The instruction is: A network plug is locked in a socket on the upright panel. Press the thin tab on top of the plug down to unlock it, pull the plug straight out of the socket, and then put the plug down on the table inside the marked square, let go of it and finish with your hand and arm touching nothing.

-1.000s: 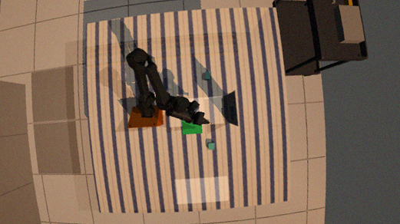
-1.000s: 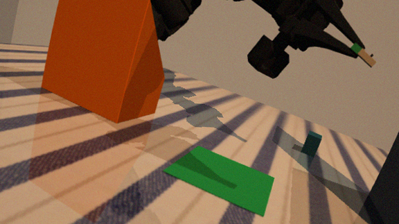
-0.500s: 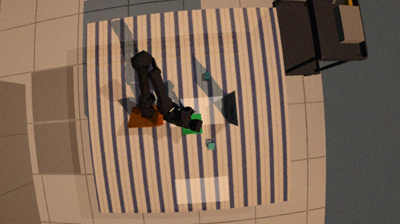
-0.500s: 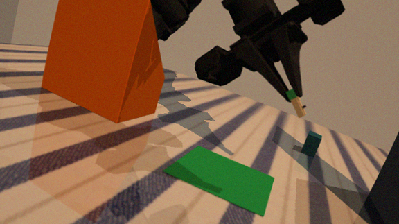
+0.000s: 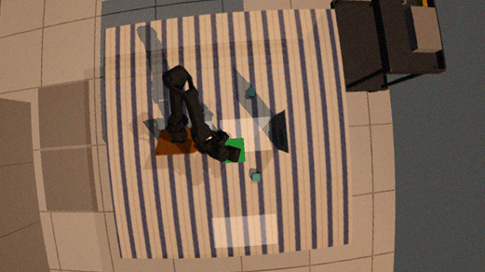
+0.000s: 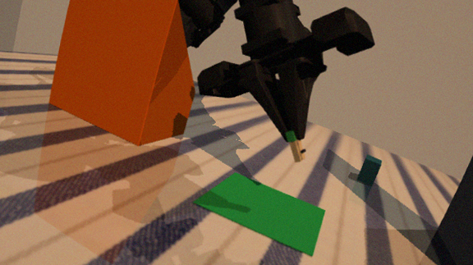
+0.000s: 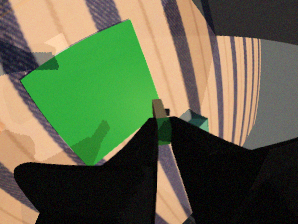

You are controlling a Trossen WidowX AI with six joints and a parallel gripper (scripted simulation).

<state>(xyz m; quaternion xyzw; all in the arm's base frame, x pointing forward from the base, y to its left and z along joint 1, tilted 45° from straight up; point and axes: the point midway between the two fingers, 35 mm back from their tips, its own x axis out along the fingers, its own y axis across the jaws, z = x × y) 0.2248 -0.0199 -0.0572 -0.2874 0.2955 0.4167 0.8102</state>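
The green marked square lies 8 cm below my gripper tip. Round my gripper tip: network plug: right at my gripper tip; then dark upright panel: 22 cm ahead, 9 cm to the left, 5 cm above.
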